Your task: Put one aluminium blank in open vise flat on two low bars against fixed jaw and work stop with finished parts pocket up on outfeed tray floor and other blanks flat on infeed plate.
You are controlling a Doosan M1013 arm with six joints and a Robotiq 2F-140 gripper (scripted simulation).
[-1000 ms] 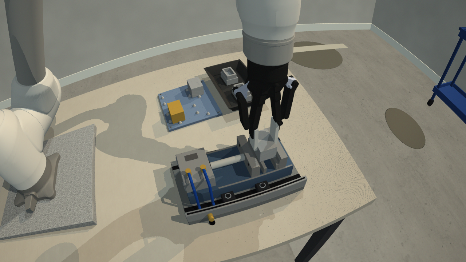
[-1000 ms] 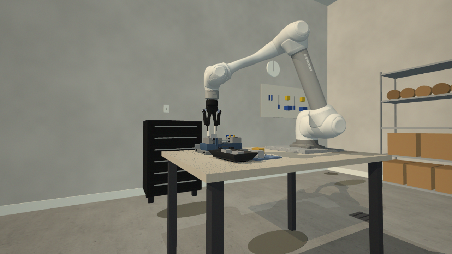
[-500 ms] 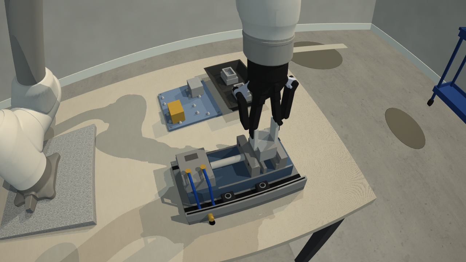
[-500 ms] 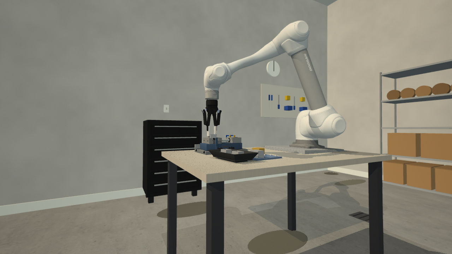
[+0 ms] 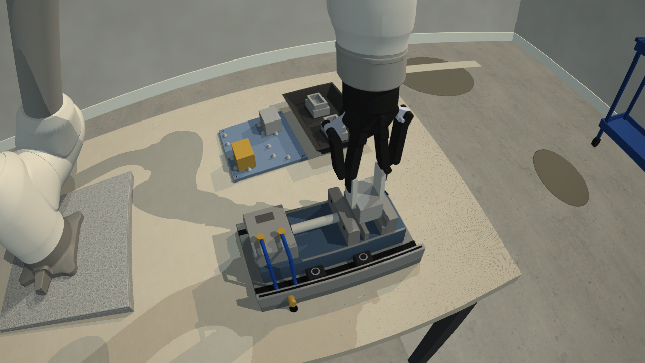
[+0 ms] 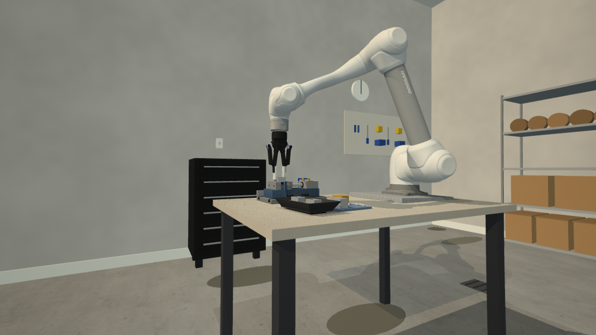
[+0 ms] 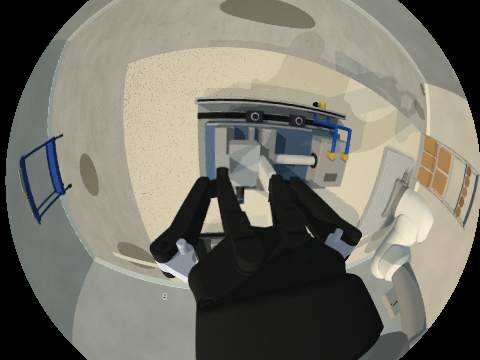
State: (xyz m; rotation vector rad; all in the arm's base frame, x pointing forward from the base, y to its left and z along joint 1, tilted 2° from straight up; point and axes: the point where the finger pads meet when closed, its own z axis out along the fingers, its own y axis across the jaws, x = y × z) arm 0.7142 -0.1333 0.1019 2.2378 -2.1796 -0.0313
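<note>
The aluminium blank is 4 cm below my hand. The rest, counted from my hand: fixed jaw: 3 cm ahead, 6 cm below; then work stop: 5 cm to the left, 5 cm below; then moving jaw: 4 cm behind, 6 cm below.
</note>
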